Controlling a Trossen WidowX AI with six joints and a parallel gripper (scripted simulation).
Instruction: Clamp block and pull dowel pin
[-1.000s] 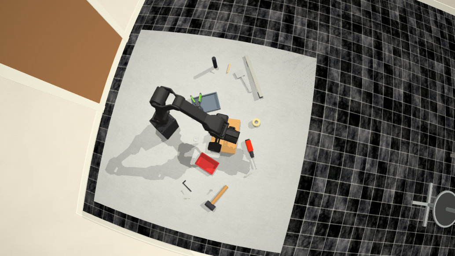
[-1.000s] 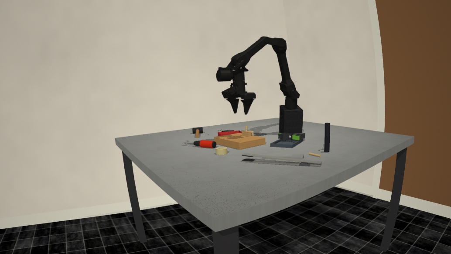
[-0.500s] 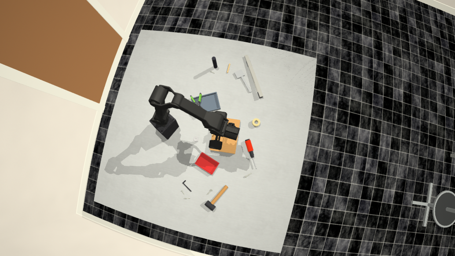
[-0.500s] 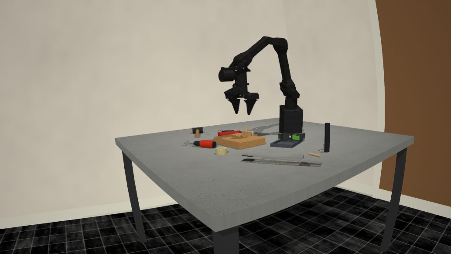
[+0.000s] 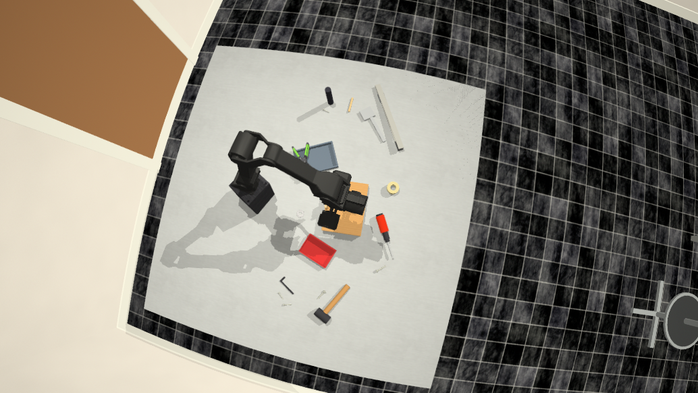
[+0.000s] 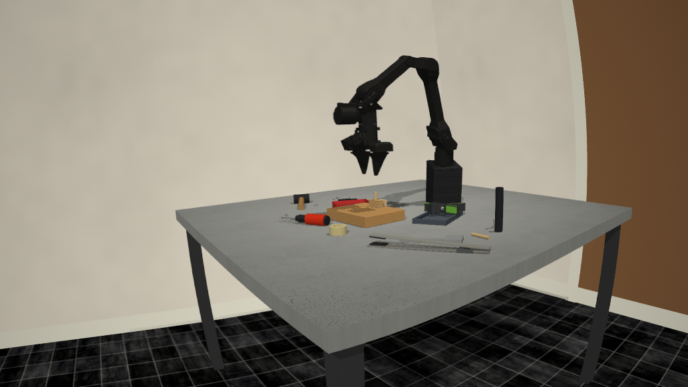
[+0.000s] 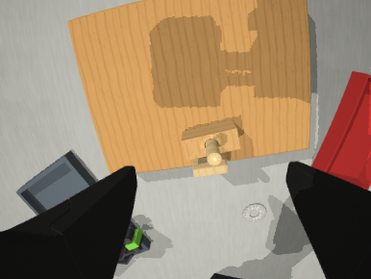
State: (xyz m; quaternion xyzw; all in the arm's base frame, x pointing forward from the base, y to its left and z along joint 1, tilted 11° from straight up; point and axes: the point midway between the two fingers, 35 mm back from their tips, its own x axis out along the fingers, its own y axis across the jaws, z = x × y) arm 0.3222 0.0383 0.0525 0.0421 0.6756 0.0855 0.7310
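The dowel pin is 12 cm below my hand, 2 cm behind it and 1 cm to the right of it. Round my hand: small wooden block (13 cm below, 2 cm behind, 1 cm to the right); then wooden board (15 cm below, 2 cm ahead); then wooden stop (13 cm below, 5 cm behind, 1 cm to the right).
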